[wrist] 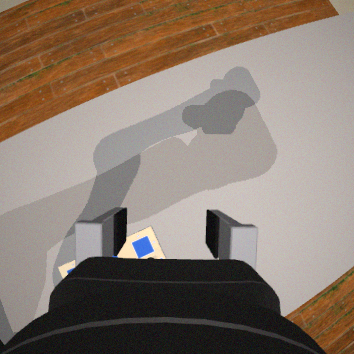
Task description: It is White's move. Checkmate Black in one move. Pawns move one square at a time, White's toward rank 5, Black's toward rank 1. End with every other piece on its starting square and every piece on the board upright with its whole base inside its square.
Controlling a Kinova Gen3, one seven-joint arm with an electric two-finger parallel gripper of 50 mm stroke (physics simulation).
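Frame: origin at the arm's base, x right, y ahead, z up, level; centimetres.
Seen in the pictures: gripper, fingertip midpoint: [165, 225].
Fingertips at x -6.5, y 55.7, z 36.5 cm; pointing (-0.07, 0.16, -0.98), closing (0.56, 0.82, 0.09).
Note:
A point is followed by its place in that frame.
My gripper [165, 225] @[y 55.7, x -6.5, z 36.5 cm] is open and empty, with its two fingers wide apart near the bottom middle of the wrist view. A corner of the chessboard [155, 243] @[y 54.5, x -1.6, z -6.3 cm], cream with blue squares, shows just behind and beside the left finger. Another small part of the board's cream edge shows to the left of that finger. The rest of the board is hidden by the gripper's black body. No chess piece can be clearly made out; a tiny dark bump at the top edge of the gripper body is too small to tell.
The grey table top [310, 125] @[y 104.1, x -4.0, z -6.9 cm] spreads around the board, with the arm's shadows [215, 165] @[y 75.5, x -8.8, z -6.9 cm] across it. The brown plank floor [75, 55] shows beyond the table's curved edge at the upper left and at the lower right. A dark shape stands at the lower left edge.

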